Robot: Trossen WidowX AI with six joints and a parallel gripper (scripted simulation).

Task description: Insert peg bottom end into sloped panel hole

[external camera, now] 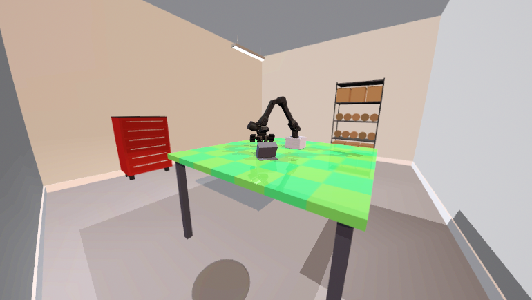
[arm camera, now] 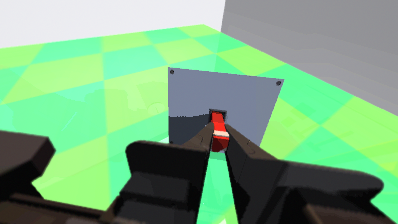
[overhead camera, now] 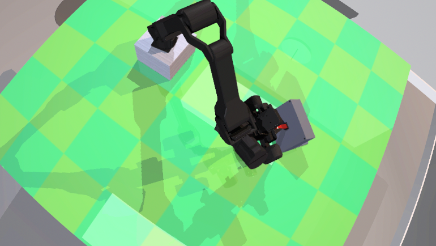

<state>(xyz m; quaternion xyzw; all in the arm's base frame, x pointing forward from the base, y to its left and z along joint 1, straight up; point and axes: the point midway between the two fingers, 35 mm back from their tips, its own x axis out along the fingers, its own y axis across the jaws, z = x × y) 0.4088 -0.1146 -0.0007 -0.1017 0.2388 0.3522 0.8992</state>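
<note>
The red peg lies right at my gripper tip. From my gripper tip the other things lie so: panel (3 cm ahead, 3 cm to the left, 3 cm below).
</note>
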